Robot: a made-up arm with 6 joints.
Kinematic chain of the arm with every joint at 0, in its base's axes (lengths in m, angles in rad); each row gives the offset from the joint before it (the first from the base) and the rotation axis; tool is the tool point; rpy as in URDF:
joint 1: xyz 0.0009 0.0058 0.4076 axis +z
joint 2: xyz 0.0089 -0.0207 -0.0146 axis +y
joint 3: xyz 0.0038 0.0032 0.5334 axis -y
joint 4: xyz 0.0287 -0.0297 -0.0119 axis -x
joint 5: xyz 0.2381 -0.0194 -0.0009 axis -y
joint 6: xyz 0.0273 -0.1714 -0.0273 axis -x
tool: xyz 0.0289 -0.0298 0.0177 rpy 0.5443 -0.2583 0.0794
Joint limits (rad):
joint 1: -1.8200..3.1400
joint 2: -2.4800..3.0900
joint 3: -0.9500..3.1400
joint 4: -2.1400..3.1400
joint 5: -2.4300..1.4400
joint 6: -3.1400..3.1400
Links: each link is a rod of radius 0.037 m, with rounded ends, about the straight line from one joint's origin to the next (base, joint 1, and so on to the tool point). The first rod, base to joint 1, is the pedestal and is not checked.
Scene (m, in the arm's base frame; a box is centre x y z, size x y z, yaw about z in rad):
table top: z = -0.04
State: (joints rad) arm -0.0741 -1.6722 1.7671 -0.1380 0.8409 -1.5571
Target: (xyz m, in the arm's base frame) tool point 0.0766 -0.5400 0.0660
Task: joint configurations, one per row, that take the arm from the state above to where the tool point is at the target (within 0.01 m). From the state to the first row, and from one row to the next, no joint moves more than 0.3 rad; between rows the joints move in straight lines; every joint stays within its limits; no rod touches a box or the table.
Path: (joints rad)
1: 0.1924 -1.6450 2.0178 -0.0429 0.8922 -1.5301
2: 0.4589 -1.6179 2.2686 0.0521 0.9435 -1.5030
3: 0.7253 -1.5907 2.5193 0.1472 0.9949 -1.4760
4: 0.9918 -1.5636 2.7701 0.2423 1.0462 -1.4489
5: 1.2583 -1.5364 3.0208 0.3374 1.0975 -1.4219

